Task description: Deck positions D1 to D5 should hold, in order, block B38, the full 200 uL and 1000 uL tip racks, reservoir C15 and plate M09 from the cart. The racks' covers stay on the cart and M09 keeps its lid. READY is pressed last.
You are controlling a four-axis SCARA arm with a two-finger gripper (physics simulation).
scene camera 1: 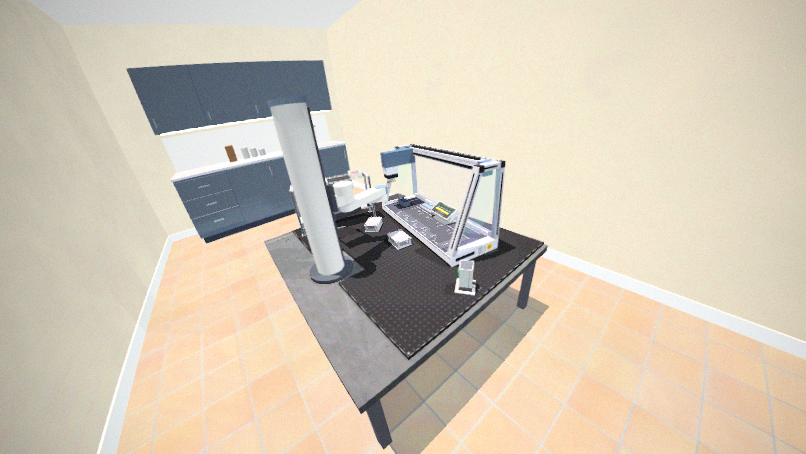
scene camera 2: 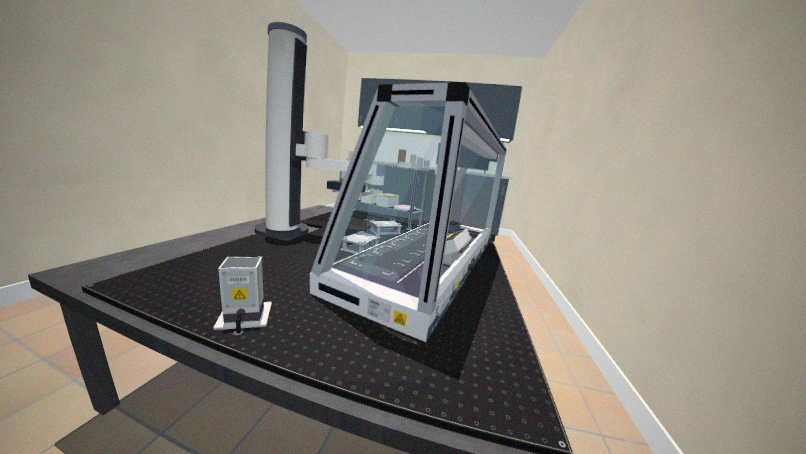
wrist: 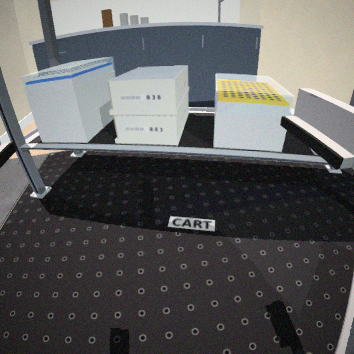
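Observation:
My gripper [wrist: 146, 111] [scene camera 1: 373, 210] is open and empty, low in front of the cart [wrist: 200, 150]. On the cart's shelf in the wrist view, block B38 [wrist: 150, 94] sits on top of block B83 [wrist: 147, 129]. A tall tip rack with a blue band [wrist: 70, 105] stands left of them, and a tip rack with a yellow top [wrist: 250, 117] [scene camera 2: 387, 199] stands to the right under a clear cover. A flat pinkish plate [scene camera 2: 402, 208] lies beyond the yellow rack. The deck [scene camera 1: 417, 222] [scene camera 2: 389, 256] shows corner marks without labware. The panel [scene camera 1: 444, 210] stands behind them. Reservoir C15 cannot be made out.
Two low white stands [scene camera 1: 372, 224] [scene camera 1: 399, 239] are between the arm's column [scene camera 1: 307, 186] [scene camera 2: 282, 129] and the framed enclosure [scene camera 2: 442, 208]. A grey open-topped box [scene camera 1: 465, 276] [scene camera 2: 241, 284] stands near the table's edge. The cart's post [wrist: 20, 145] rises at the left of the wrist view.

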